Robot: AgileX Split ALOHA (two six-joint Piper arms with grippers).
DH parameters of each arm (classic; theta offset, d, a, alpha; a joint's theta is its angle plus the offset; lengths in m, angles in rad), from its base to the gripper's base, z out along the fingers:
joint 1: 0 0.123 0 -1.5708
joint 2: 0.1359 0 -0.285 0
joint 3: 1.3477 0 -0.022 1.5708
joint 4: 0 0.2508 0 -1.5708
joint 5: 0 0 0.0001 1.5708
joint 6: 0 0.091 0 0
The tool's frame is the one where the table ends.
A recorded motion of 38 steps. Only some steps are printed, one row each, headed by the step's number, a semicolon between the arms.
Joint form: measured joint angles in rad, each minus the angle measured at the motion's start. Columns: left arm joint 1, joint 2, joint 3, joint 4, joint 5, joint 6; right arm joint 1, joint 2, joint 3, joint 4, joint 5, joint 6.
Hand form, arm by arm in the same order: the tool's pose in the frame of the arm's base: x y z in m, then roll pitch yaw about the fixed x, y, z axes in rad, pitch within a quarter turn. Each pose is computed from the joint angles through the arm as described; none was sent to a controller.
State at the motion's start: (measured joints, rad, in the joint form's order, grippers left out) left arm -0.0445 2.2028 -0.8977 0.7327 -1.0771 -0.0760; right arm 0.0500 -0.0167 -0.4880 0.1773 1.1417 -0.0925
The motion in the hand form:
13: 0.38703 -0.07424 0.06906 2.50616 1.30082 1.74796; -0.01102 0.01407 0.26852 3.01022 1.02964 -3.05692
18: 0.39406 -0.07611 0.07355 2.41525 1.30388 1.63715; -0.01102 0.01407 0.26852 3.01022 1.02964 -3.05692
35: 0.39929 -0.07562 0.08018 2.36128 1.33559 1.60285; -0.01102 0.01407 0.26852 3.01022 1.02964 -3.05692
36: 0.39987 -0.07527 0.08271 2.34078 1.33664 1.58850; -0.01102 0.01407 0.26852 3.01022 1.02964 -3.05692
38: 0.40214 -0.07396 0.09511 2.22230 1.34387 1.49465; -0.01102 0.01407 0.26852 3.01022 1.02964 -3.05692
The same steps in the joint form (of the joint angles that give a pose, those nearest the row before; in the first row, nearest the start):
13: 0.0000 0.0650 -0.0806 0.0562 -0.0041 -0.0260; 0.0000 0.0000 0.0000 0.0000 0.0000 0.0000
18: 0.0000 0.0688 -0.1168 0.0839 -0.0041 -0.0387; 0.0000 0.0000 0.0000 0.0000 0.0000 0.0000
35: 0.0000 0.0636 -0.1337 0.0650 -0.0150 -0.0595; 0.0000 0.0000 0.0000 0.0000 0.0000 0.0000
36: 0.0000 0.0572 -0.1337 0.0596 -0.0127 -0.0595; 0.0000 0.0000 0.0000 0.0000 0.0000 0.0000
38: 0.0000 0.0269 -0.1337 0.0373 -0.0083 -0.0595; 0.0000 0.0000 0.0000 0.0000 0.0000 0.0000

